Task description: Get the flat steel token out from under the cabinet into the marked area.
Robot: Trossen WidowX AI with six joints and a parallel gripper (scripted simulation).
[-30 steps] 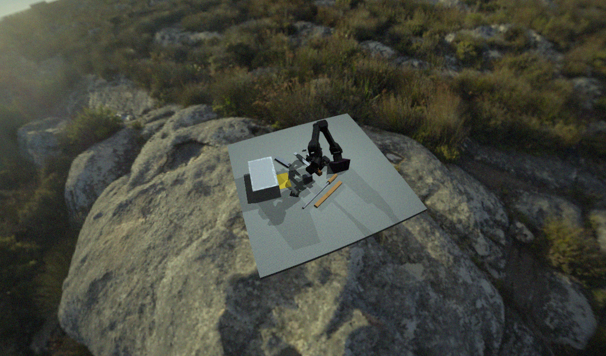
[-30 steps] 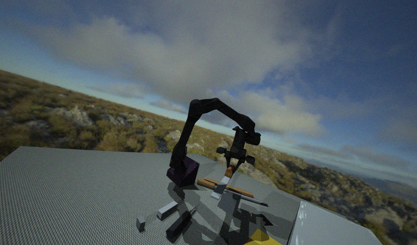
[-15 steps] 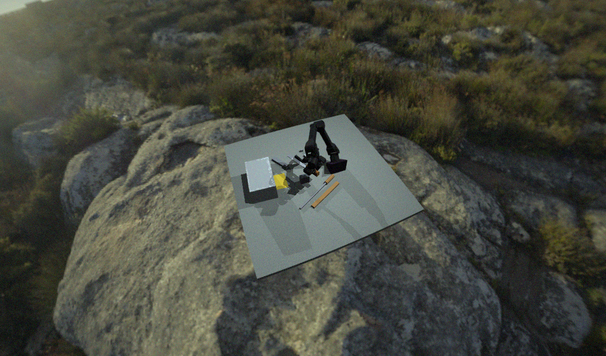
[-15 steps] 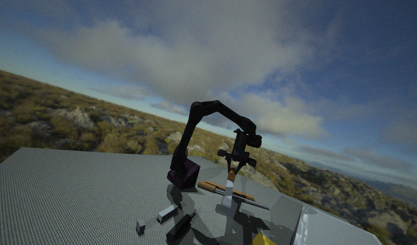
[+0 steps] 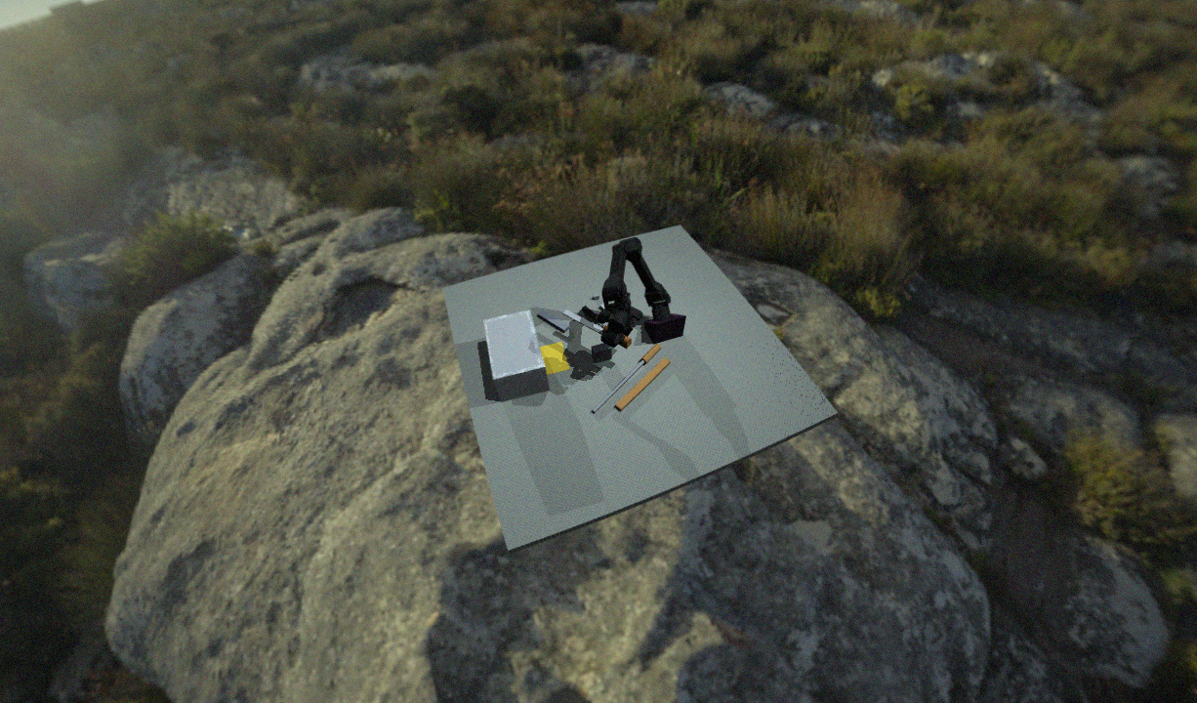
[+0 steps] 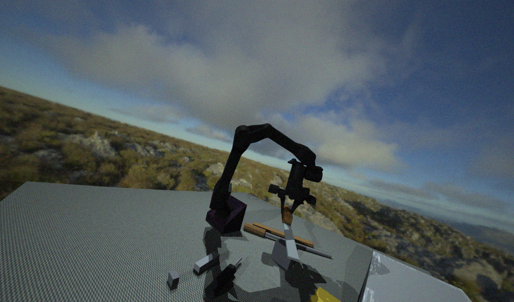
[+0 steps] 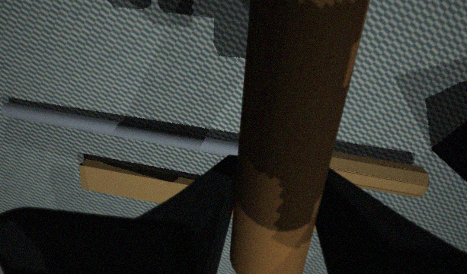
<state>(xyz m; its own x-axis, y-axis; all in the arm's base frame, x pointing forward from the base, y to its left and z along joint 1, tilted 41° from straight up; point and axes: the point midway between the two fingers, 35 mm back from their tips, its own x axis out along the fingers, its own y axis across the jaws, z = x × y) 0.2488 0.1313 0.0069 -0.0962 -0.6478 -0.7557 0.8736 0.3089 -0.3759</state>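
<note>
The grey block lies 11 cm below my gripper tip, 6 cm to the right of it and 6 cm ahead of it. Also, from my gripper tip: grey bar 28 cm to the right, 13 cm below, 7 cm behind; then small grey cube 39 cm to the right, 13 cm below, 7 cm behind; then wooden stick 14 cm below, 12 cm to the left, 3 cm behind.
</note>
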